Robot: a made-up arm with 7 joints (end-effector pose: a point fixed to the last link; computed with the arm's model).
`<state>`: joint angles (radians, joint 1 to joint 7).
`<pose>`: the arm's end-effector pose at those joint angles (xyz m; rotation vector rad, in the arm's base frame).
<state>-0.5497 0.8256 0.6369 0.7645 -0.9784 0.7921 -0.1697</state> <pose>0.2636 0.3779 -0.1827 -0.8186 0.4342 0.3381</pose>
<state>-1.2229 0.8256 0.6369 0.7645 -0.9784 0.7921 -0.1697</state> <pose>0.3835 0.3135 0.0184 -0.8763 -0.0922 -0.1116</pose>
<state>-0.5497 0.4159 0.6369 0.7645 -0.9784 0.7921 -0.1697</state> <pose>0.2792 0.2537 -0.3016 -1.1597 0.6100 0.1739</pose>
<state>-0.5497 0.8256 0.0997 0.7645 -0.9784 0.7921 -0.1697</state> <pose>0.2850 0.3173 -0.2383 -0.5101 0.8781 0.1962</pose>
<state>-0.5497 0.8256 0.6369 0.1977 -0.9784 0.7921 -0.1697</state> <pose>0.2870 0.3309 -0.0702 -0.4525 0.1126 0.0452</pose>
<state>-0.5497 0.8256 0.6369 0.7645 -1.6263 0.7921 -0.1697</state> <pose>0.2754 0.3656 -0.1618 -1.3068 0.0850 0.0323</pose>
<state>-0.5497 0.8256 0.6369 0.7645 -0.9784 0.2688 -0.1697</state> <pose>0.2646 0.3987 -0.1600 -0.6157 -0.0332 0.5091</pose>
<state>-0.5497 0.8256 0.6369 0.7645 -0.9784 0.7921 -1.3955</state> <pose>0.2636 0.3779 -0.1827 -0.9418 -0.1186 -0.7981</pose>
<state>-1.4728 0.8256 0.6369 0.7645 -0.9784 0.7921 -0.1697</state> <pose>0.3886 0.2887 0.1065 -0.8806 -0.2887 -0.2788</pose>
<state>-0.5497 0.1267 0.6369 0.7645 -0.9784 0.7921 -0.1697</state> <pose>0.2772 0.1426 -0.3526 -1.3966 0.7319 0.0466</pose>
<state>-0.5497 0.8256 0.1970 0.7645 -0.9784 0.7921 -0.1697</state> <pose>0.2843 0.3280 -0.2271 -0.5686 0.7998 0.2230</pose>
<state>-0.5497 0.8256 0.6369 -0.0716 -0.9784 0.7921 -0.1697</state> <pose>0.2794 0.2943 -0.0238 -0.2746 -0.0383 -0.0911</pose>
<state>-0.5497 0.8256 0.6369 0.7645 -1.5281 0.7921 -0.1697</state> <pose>0.2742 0.3668 -0.1656 -1.2359 0.1406 0.0808</pose>
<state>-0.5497 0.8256 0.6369 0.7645 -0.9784 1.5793 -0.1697</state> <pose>0.2400 0.3419 -0.1978 -1.0682 1.1429 0.0329</pose>
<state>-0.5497 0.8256 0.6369 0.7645 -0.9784 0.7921 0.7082</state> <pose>0.2636 0.3779 -0.1827 -0.5885 0.7836 1.1485</pose>
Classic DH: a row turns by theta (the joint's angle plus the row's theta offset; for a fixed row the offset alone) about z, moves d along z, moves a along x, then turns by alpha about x. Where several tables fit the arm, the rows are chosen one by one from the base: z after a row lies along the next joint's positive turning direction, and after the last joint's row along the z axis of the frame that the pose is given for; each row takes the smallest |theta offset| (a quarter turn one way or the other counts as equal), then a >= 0, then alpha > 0; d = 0 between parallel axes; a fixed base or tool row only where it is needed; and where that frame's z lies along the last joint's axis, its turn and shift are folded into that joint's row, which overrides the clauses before.
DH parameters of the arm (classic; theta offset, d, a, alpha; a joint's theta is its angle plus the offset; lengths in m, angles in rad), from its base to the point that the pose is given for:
base (fixed): -0.071 0 0 -1.3004
joint 1: -1.3111 0.0521 -0.0189 -1.5708
joint 2: 1.2915 0.0001 -0.0071 1.5708
joint 3: 1.5708 -0.2401 0.024 -1.5708
joint 4: 1.5708 0.0024 0.0127 1.5708
joint 5: 0 0.1772 0 -1.5708
joint 6: -1.5708 0 0.0595 1.5708
joint 7: 0 0 0 0

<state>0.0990 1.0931 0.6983 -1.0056 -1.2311 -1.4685 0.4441</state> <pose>0.0678 0.1873 0.0508 -0.8015 -1.8640 -0.3738</pose>
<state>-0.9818 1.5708 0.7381 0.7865 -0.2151 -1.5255 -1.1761</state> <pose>0.1040 0.3649 0.2082 2.1696 -0.9207 -0.0012</pose>
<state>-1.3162 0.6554 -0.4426 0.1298 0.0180 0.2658 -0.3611</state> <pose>0.4060 0.0289 0.0537 0.9363 -0.4323 -0.5444</pose>
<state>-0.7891 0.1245 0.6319 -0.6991 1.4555 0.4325 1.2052</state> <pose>0.2194 0.1786 0.0051 0.7747 -1.0675 2.5339</pose>
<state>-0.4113 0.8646 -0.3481 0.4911 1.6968 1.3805 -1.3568</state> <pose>0.2603 0.2805 -0.1913 1.3596 1.7876 0.6889</pose>
